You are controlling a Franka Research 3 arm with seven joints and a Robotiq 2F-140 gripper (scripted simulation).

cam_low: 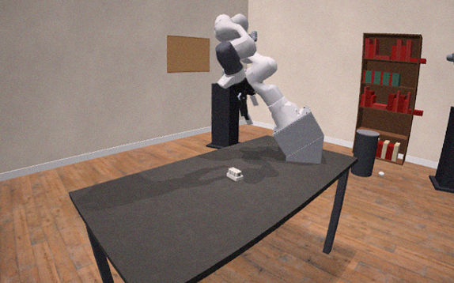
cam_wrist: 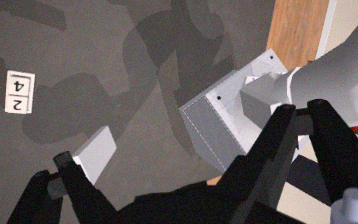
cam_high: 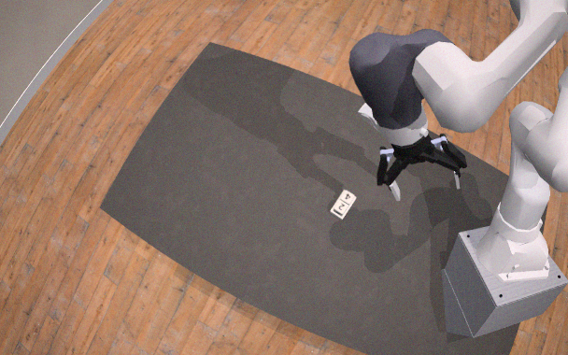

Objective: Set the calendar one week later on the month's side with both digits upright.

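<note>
Now: hand 270 mm above the white cube, 150 mm short of it and 20 mm to the left of it. Also, from my hand: white tray: 280 mm below, 160 mm ahead, 10 mm to the right.
</note>
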